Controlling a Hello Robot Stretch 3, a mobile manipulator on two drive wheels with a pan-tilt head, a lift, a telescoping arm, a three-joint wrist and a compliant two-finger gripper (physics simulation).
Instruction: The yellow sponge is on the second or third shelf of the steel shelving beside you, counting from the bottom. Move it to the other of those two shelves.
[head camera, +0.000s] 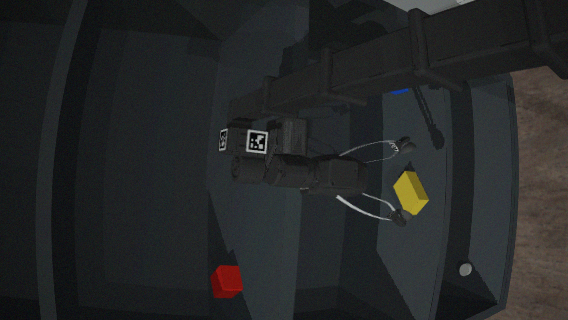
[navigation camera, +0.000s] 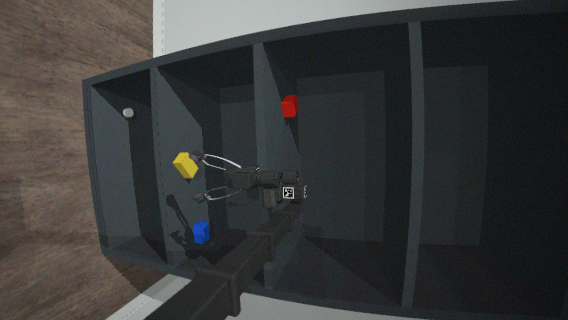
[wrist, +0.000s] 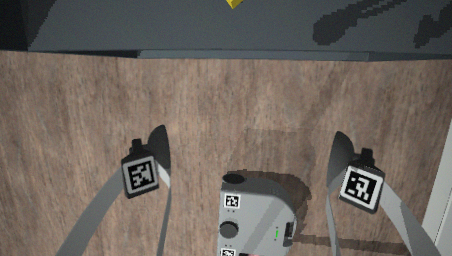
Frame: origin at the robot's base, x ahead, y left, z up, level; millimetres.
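Seen in the pictures: gripper, fingertip midpoint: (head camera: 412, 182) (navigation camera: 191, 176).
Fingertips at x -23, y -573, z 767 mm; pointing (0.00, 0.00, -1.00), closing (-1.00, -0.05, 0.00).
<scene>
A point is followed by its place in that frame.
The yellow sponge (head camera: 411, 193) @(x -3, y -756, z 578 mm) (navigation camera: 185, 165) @(x -1, y -752, z 579 mm) (wrist: 233, 2) lies on the second shelf from the bottom of the dark steel shelving (head camera: 44, 150) @(x -17, y -662, z 1437 mm) (navigation camera: 414, 150) @(x 48, y -659, z 1422 mm) (wrist: 250, 54). In the wrist view a corner of it shows at the top edge. My gripper (head camera: 402, 181) @(x -23, y -573, z 767 mm) (navigation camera: 199, 177) @(x -23, y -573, z 767 mm) (wrist: 247, 147) @(x -23, y -573, z 767 mm) is open and empty, tilted downward. In the wrist view its fingers stand over the floor outside the shelf's front edge, with the sponge beyond the fingertips. In the head and navigation views one fingertip overlaps the sponge's side; whether they touch cannot be told.
A blue block (head camera: 400, 91) @(x -293, y -847, z 547 mm) (navigation camera: 201, 232) @(x -327, y -830, z 579 mm) lies on the same shelf as the sponge, partly hidden by my arm (head camera: 370, 65) @(x -99, y -282, z 1119 mm) in the head view. A red block (head camera: 227, 281) @(x 220, y -835, z 1025 mm) (navigation camera: 289, 106) @(x 224, y -833, z 1023 mm) lies on the third shelf. A whitish round object (head camera: 465, 269) @(x 282, y -833, z 100 mm) (navigation camera: 128, 113) @(x 279, y -833, z 100 mm) is on the bottom shelf. My base (wrist: 255, 215) shows below the gripper.
</scene>
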